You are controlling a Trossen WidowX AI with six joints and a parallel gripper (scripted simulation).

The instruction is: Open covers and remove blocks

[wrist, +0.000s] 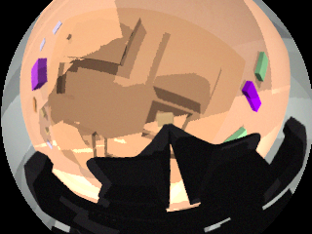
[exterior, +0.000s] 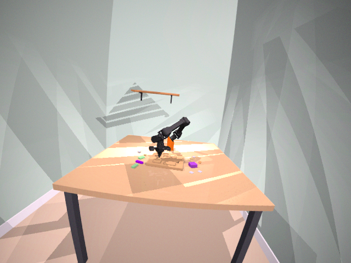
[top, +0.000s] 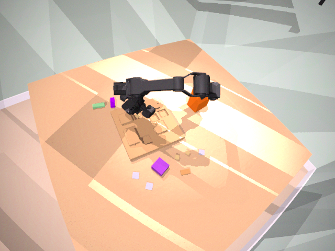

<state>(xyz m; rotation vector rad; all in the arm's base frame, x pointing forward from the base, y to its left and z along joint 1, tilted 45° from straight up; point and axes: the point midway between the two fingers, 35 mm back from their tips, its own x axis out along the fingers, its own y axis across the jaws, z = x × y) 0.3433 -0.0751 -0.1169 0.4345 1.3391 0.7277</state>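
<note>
My gripper tip is now 60 mm to the right of the tan puzzle board and 10 mm above it. Round my gripper tip: orange block (380 mm to the left, 30 mm below, 10 mm ahead); then purple block (160 mm to the right, 60 mm ahead, 30 mm below); then mint-green block (190 mm to the right, 130 mm ahead, 30 mm below).
</note>
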